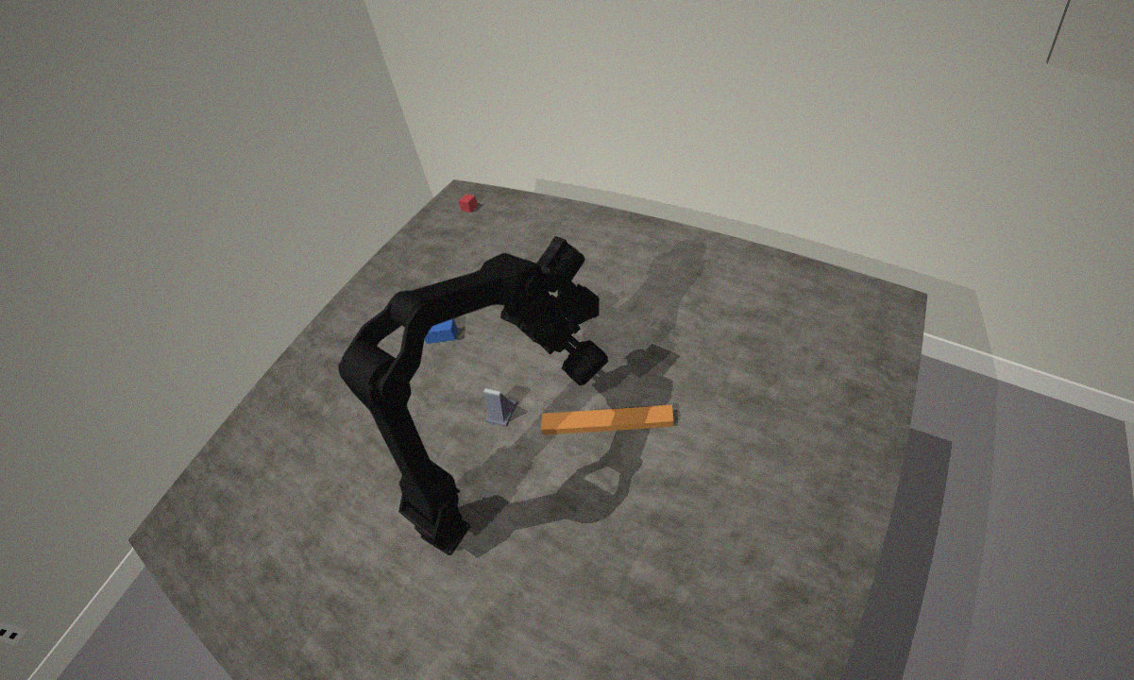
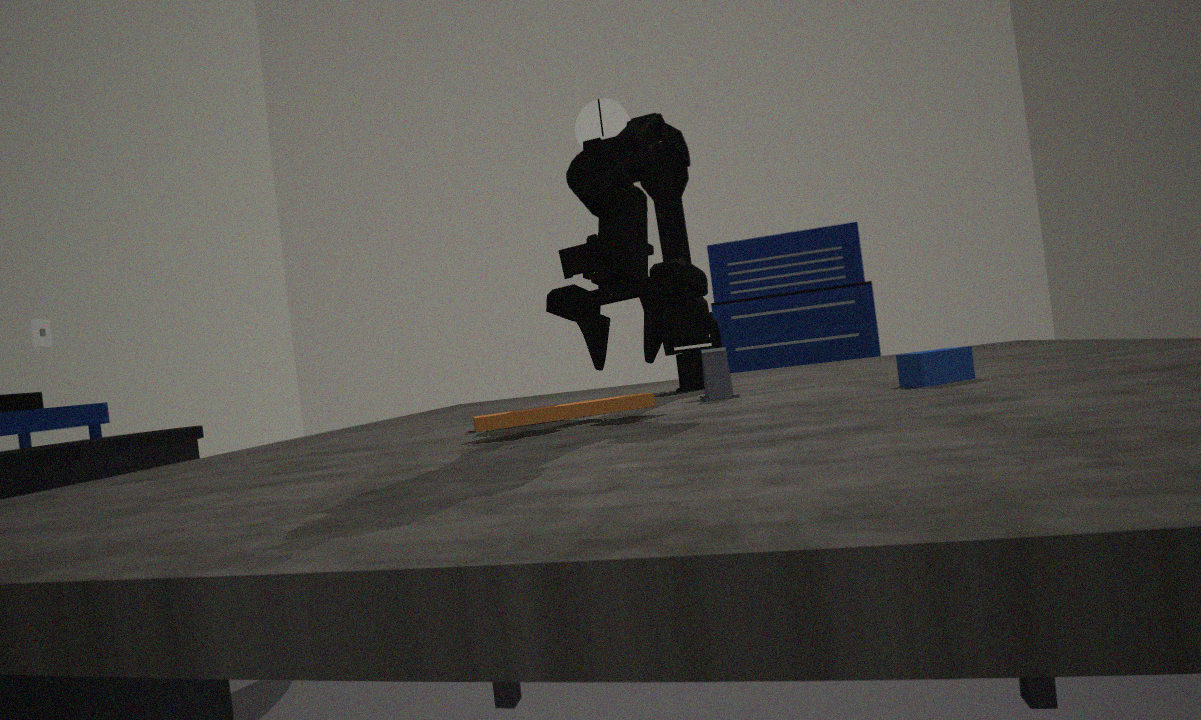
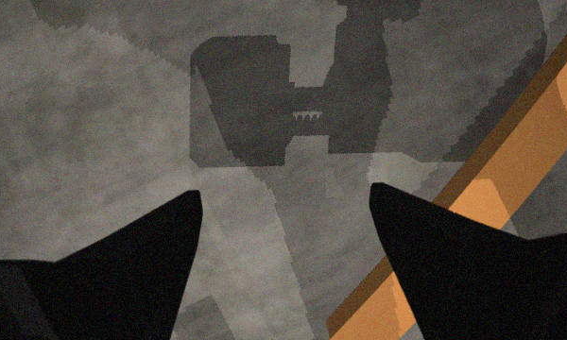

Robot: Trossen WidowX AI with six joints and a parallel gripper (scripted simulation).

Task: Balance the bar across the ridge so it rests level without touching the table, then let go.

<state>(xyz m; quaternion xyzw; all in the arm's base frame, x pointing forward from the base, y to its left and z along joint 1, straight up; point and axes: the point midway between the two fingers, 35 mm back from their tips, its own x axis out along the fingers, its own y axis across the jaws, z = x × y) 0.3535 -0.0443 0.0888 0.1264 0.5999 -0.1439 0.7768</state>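
The orange bar is 60 mm behind my gripper tip, 90 mm to the right of it and 50 mm below it. Also, from my gripper tip: small red cube 380 mm ahead, 550 mm to the left, 40 mm below; blue block 20 mm behind, 320 mm to the left, 40 mm below.
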